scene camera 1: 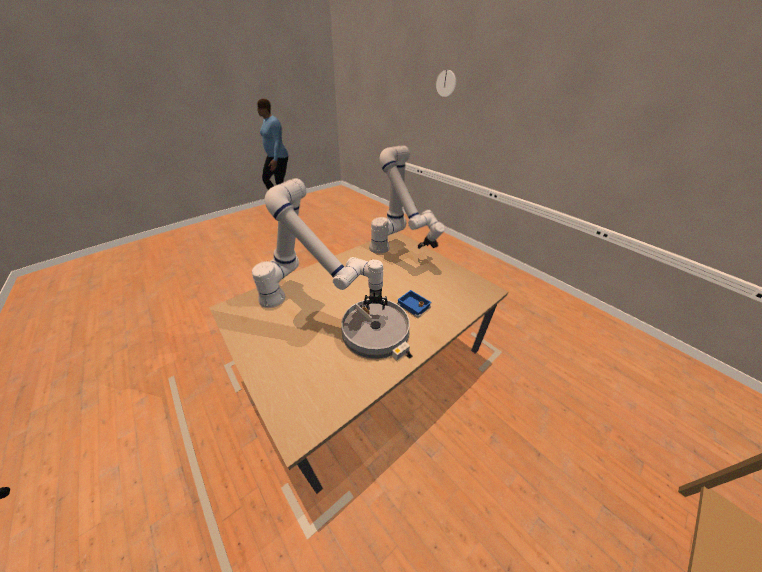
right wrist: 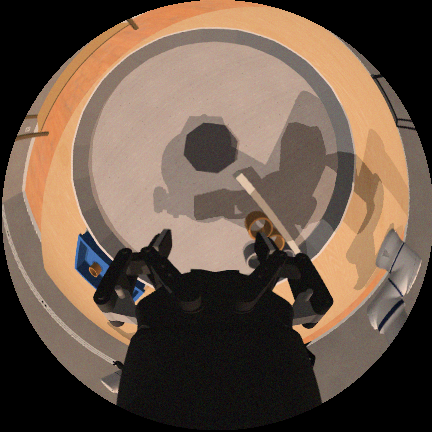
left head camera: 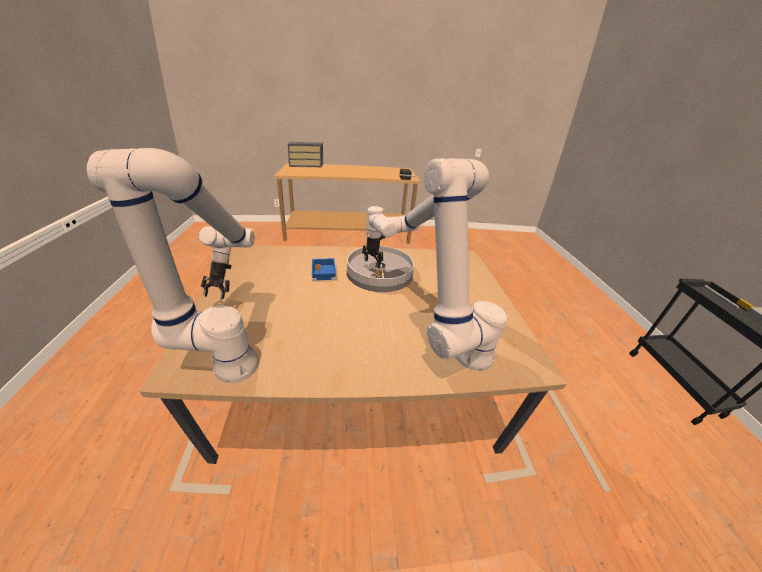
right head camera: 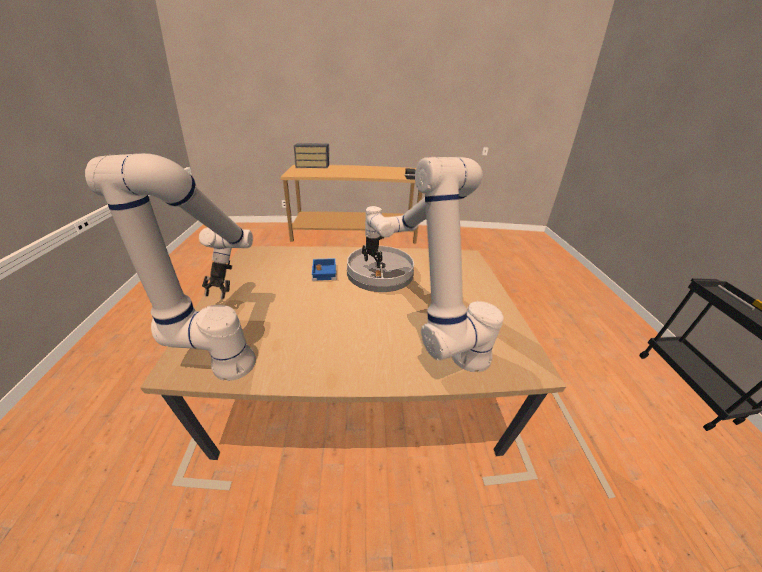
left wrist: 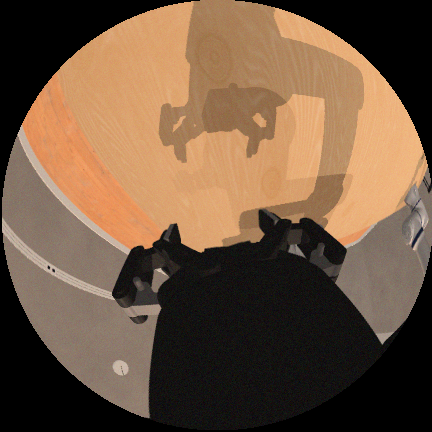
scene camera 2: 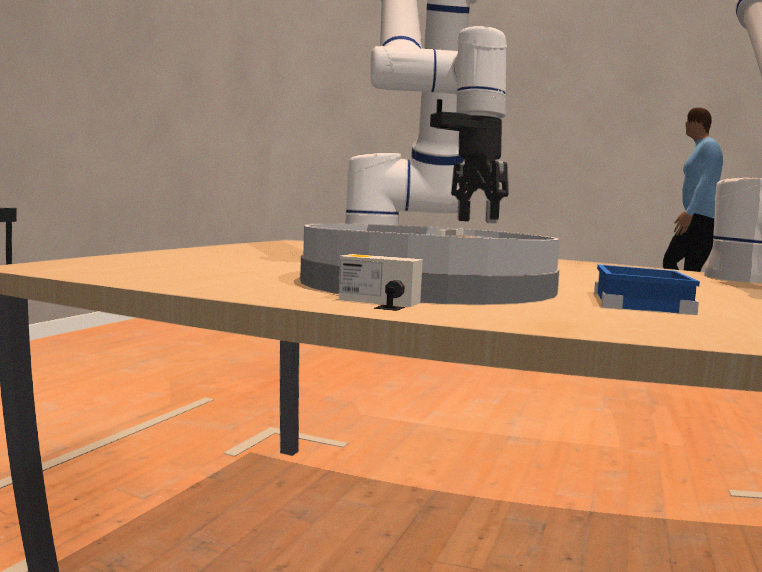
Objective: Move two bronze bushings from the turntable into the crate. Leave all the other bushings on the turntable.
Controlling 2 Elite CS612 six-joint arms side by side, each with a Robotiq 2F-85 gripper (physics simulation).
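The grey turntable [left head camera: 369,281] [scene camera 2: 430,258] holds two bronze bushings in the right wrist view, one more fully visible [right wrist: 251,220] and one [right wrist: 283,243] partly behind a finger. Dark grey bushings [right wrist: 247,256] beside them are partly hidden. The blue crate [left head camera: 324,277] [scene camera 2: 652,292] [right wrist: 85,250] holds one bronze bushing [left head camera: 317,267] [right wrist: 95,270]. My right gripper [scene camera 2: 478,212] [right wrist: 213,238] is open and empty above the turntable, with one finger overlapping the bushings in its wrist view. My left gripper [left head camera: 215,292] [left wrist: 218,224] is open and empty over the table's left side, away from turntable and crate.
A pale bar [right wrist: 267,210] runs from near the turntable's centre towards its rim, beside the bushings. A pale box [scene camera 1: 401,350] [scene camera 2: 406,280] with a black knob stands against the turntable. The turntable's raised wall surrounds the bushings. A person [scene camera 1: 272,144] stands beyond the table.
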